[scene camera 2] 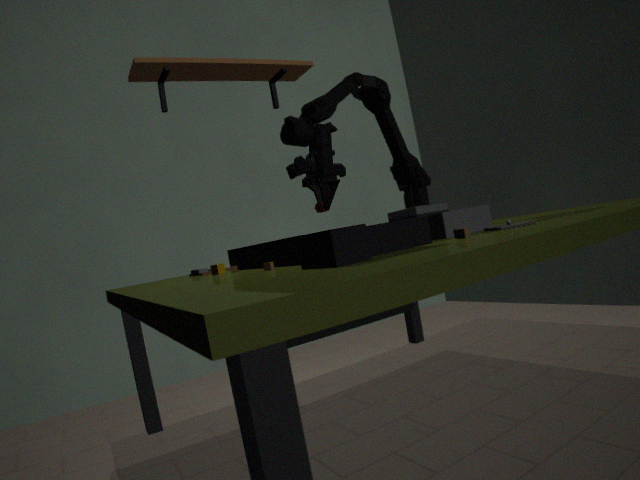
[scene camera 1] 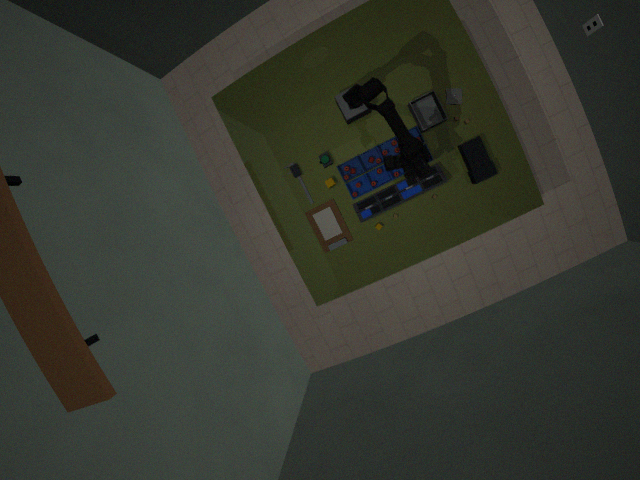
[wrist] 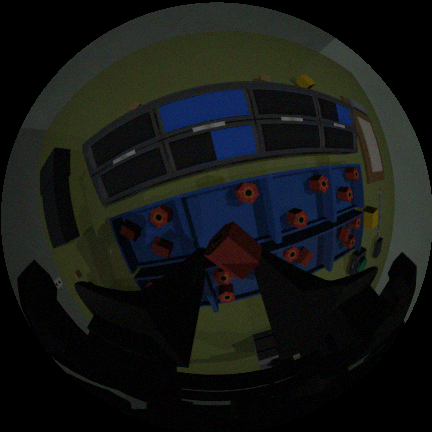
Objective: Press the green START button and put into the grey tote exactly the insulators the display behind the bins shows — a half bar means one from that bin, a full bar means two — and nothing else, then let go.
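Pixels of known places: gripper, fingertip midpoint: [scene camera 2: 324,211] [wrist: 229,253]; arm's base, link origin: [scene camera 2: 418,207] [scene camera 1: 354,101].
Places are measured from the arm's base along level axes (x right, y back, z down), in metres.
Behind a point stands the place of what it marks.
Observation:
My gripper [scene camera 2: 321,204] @(x -0.127, y -0.348, z -0.026 m) [wrist: 229,253] @(x -0.127, y -0.348, z -0.026 m) is shut on a red insulator, held above the blue bins [wrist: 212,207] @(x -0.137, y -0.364, z 0.078 m). The held insulator's height above them shows in scene camera 2. In the wrist view several red insulators lie in the bins. Behind the bins, the display [scene camera 1: 412,192] [wrist: 253,112] shows, from the left, an upper row of dark, full blue, dark, half blue, and a lower row of dark, half blue, dark, dark. The green START button [scene camera 1: 324,159] @(x 0.219, y -0.210, z 0.043 m) [wrist: 361,265] @(x 0.207, y -0.213, z 0.045 m) stands beside the bins. The grey tote [scene camera 1: 427,109] @(x -0.329, y -0.123, z 0.077 m) stands near the arm's base, its floor bare. The arm hides the fingertips in scene camera 1.
A black box [scene camera 1: 477,160] @(x -0.478, y -0.426, z 0.031 m) [wrist: 57,197] @(x -0.434, y -0.421, z 0.040 m) stands beyond one end of the bins. A yellow cube [scene camera 1: 329,182] @(x 0.229, y -0.325, z 0.044 m) [wrist: 370,217] @(x 0.207, y -0.330, z 0.051 m) lies near the other end, with a brown-framed board [scene camera 1: 313,223] @(x 0.374, y -0.499, z 0.077 m) and a long-handled tool [scene camera 1: 295,169] @(x 0.378, y -0.208, z 0.064 m). A grey block [scene camera 1: 453,96] @(x -0.465, y -0.099, z 0.071 m) lies beside the tote.

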